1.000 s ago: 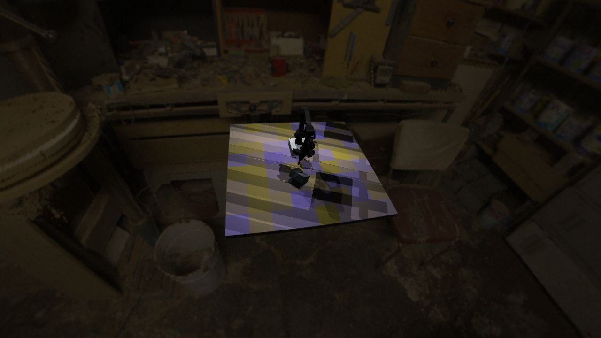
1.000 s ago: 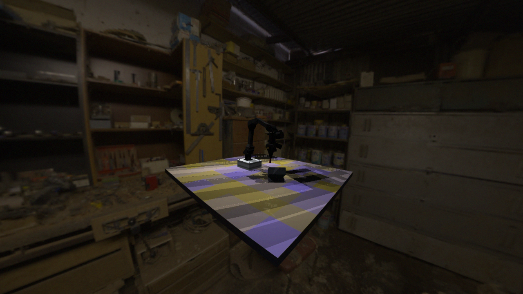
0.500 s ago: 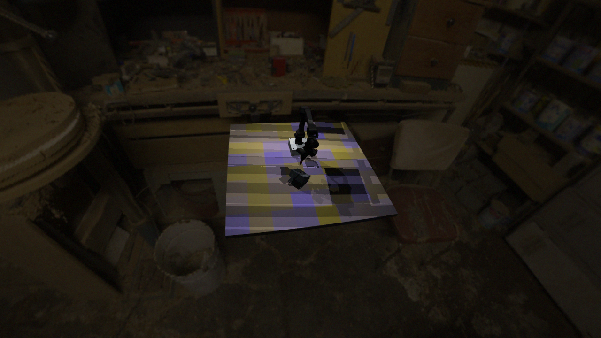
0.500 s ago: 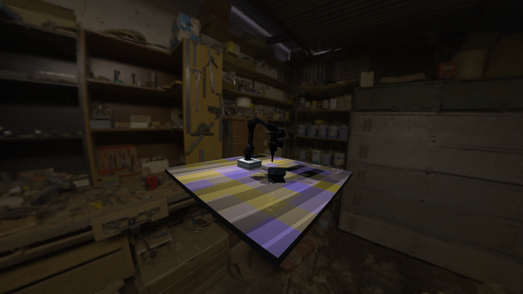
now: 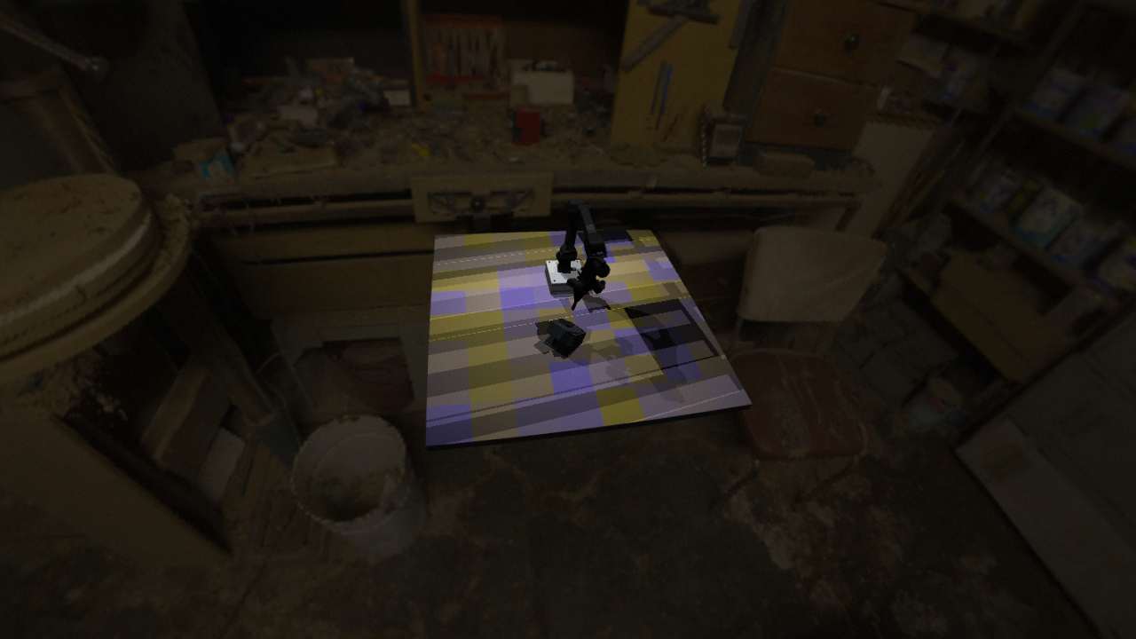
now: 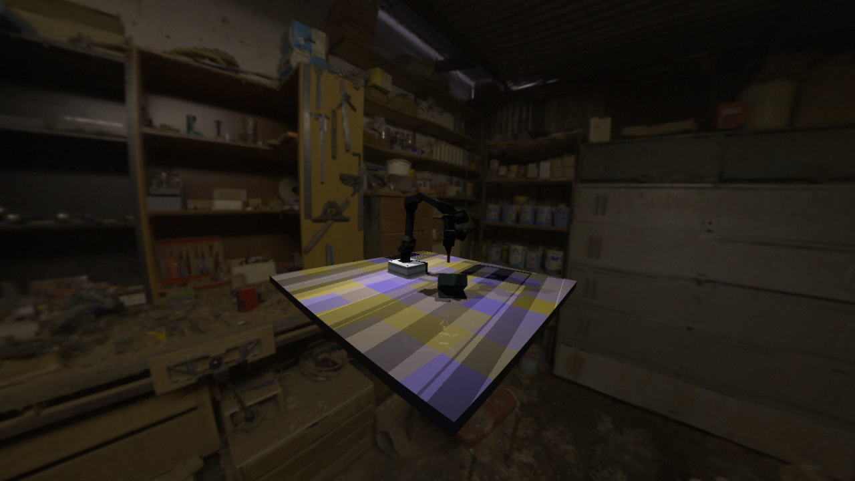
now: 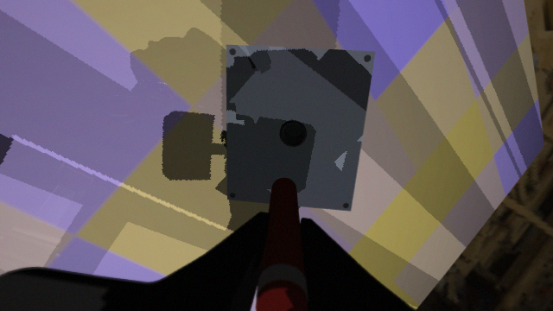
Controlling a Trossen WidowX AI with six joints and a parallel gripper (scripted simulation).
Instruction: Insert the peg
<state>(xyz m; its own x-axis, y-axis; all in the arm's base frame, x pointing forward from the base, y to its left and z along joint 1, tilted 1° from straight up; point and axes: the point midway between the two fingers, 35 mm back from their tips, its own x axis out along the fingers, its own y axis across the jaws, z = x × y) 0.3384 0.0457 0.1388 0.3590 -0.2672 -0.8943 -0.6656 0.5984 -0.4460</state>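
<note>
The sloped panel block lies 12 cm below my gripper tip, 6 cm ahead of it and 3 cm to the right of it. The rest, counted from my gripper tip: dark red round peg (2 cm above, 1 cm behind).
</note>
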